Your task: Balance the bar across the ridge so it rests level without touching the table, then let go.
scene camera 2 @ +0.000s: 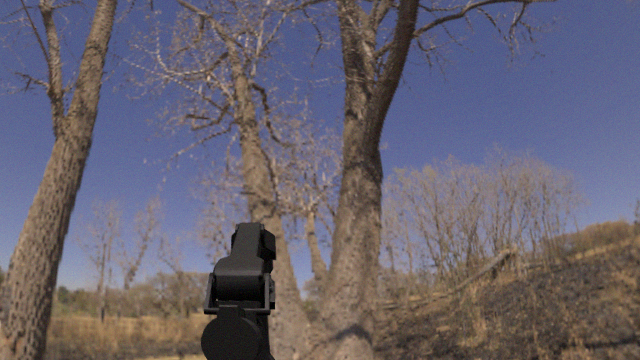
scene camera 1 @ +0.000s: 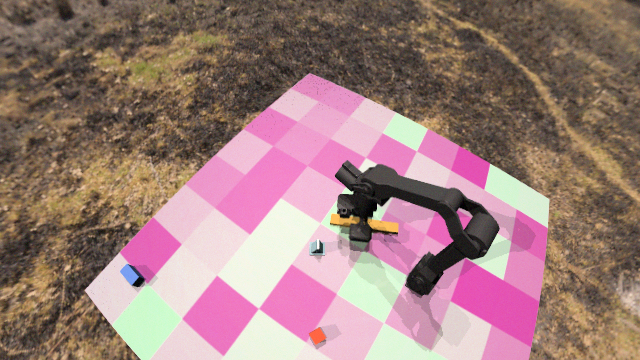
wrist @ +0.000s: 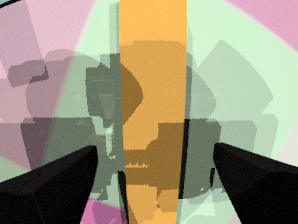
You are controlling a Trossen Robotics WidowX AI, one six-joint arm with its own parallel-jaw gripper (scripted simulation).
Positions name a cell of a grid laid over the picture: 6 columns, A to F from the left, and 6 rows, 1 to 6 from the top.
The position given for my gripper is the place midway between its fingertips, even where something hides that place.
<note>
My gripper (scene camera 1: D4) is open, with nothing in its grasp. Further things: a bar (wrist: D2).
My gripper shows as well in the wrist view (wrist: D5). Scene camera 2 misses the bar: it is out of frame.
</note>
